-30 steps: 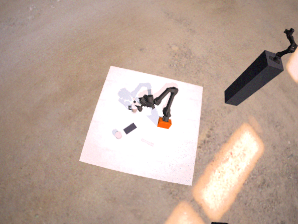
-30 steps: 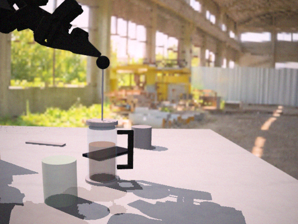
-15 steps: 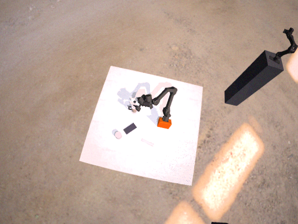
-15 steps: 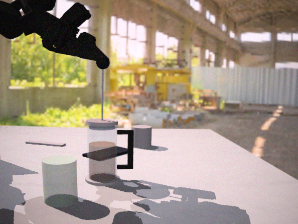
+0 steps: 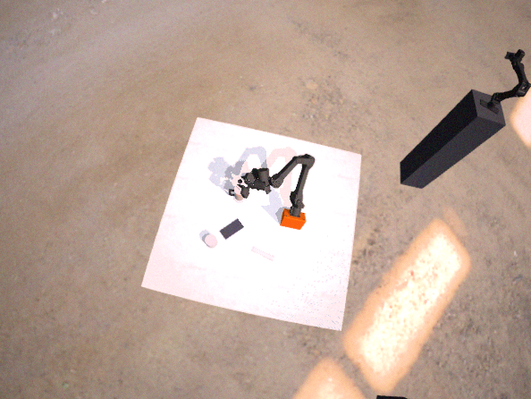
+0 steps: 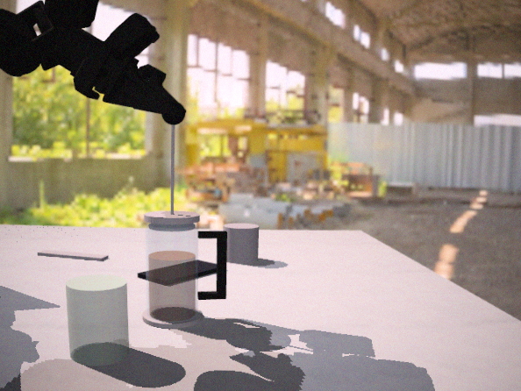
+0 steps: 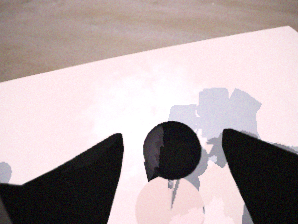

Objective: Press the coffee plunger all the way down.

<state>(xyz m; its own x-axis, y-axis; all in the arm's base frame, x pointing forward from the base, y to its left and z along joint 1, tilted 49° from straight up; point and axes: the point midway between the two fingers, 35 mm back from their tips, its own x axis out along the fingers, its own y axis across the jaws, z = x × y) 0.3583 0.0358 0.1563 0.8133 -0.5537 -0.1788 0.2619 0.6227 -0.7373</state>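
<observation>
Now: gripper tip 13 cm above the coffee press and 1 cm short of it. Round my gripper tip: grey cylinder 35 cm to the left, 23 cm below, 11 cm ahead.
</observation>
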